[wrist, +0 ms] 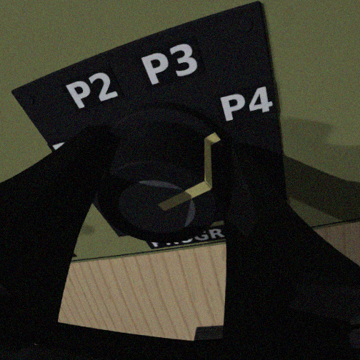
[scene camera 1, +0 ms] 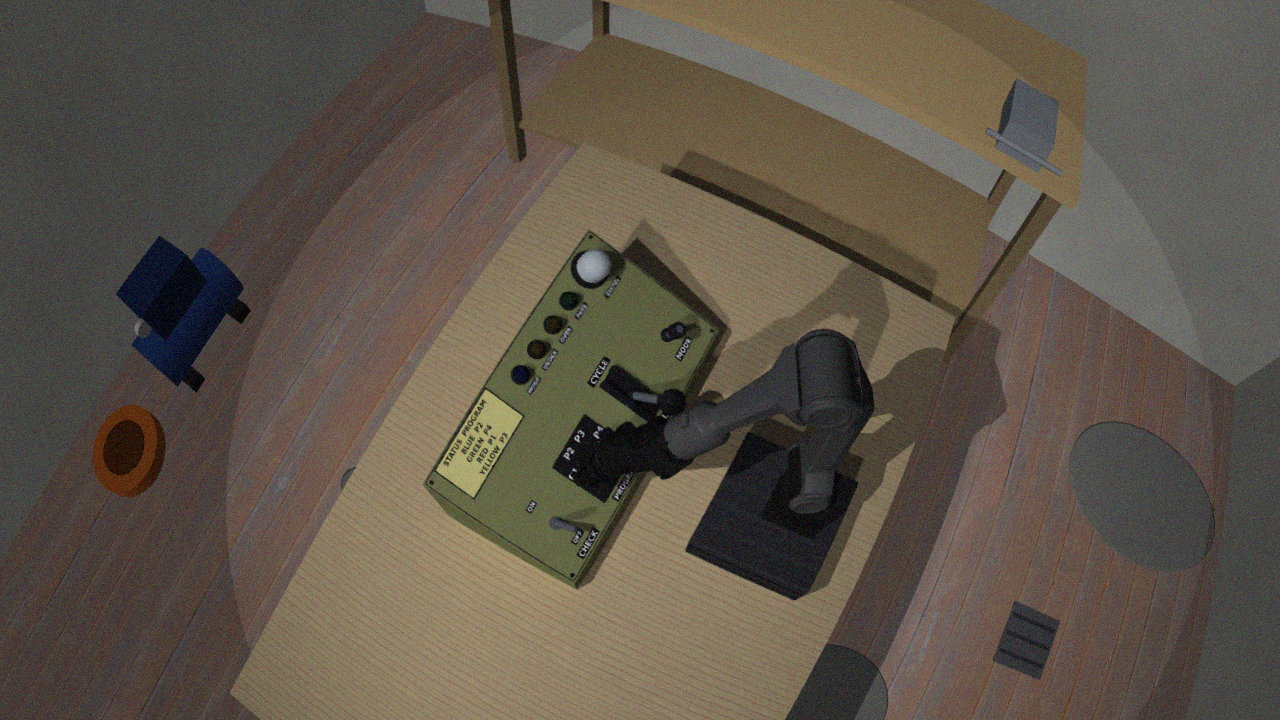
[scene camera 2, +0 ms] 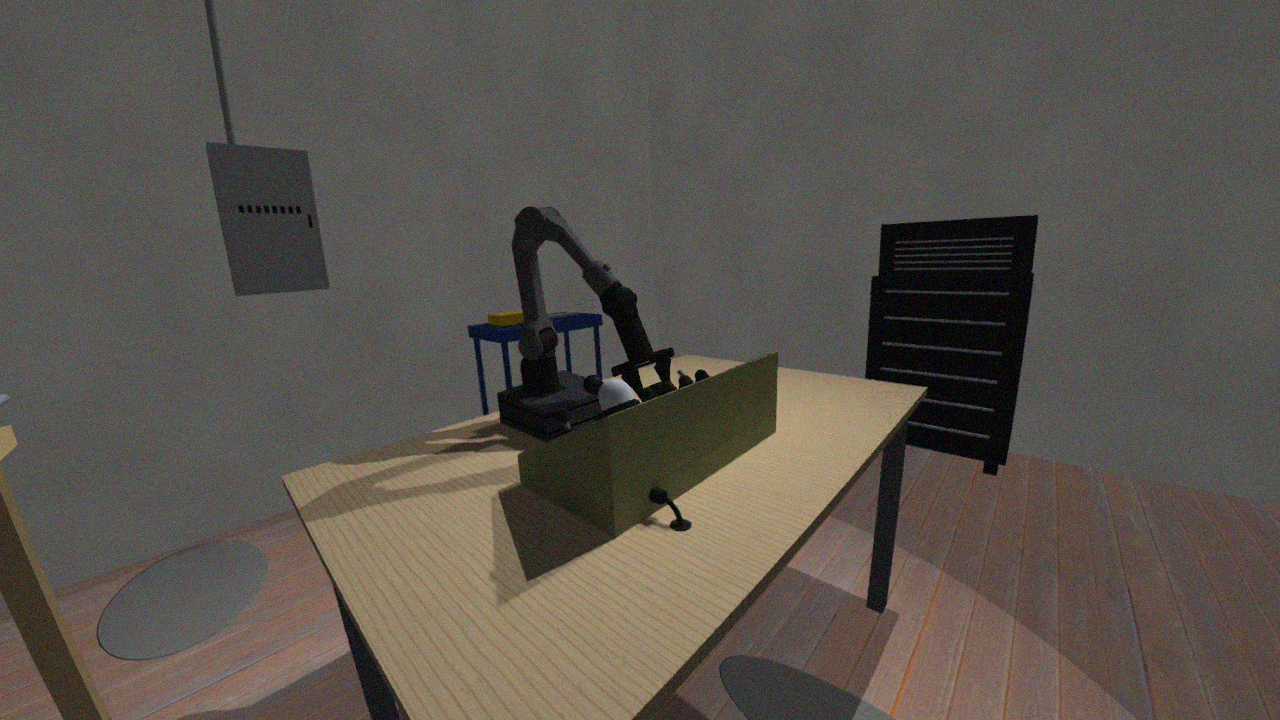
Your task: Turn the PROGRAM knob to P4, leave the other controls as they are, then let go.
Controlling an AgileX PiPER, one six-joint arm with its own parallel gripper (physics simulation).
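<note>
The black PROGRAM knob point(wrist: 157, 172) stands on its dark dial plate point(wrist: 115, 65) point(scene camera 1: 583, 429) on the green panel point(scene camera 1: 617, 344) point(scene camera 2: 693, 438). In the wrist view its yellow pointer point(wrist: 199, 191) runs to the right side of the knob and ends close to the P4 label point(wrist: 246, 104). P1 is mostly hidden behind the left finger. My gripper point(wrist: 165, 154) point(scene camera 2: 655, 385) is shut on the knob, one finger on each side. The arm hides the knob in the first scene view. The CYCLE lever point(scene camera 1: 670, 402), MODE control point(scene camera 1: 674, 331) and CHECK switch point(scene camera 1: 564, 524) stand on the same panel.
The CYCLE lever's ball stands right beside my wrist. A white STATUS dome point(scene camera 1: 592, 266), several small lamps and a yellow card point(scene camera 1: 478, 441) line the panel's far side. A small black stalk point(scene camera 2: 669, 508) stands on the table point(scene camera 2: 501, 573) behind the panel.
</note>
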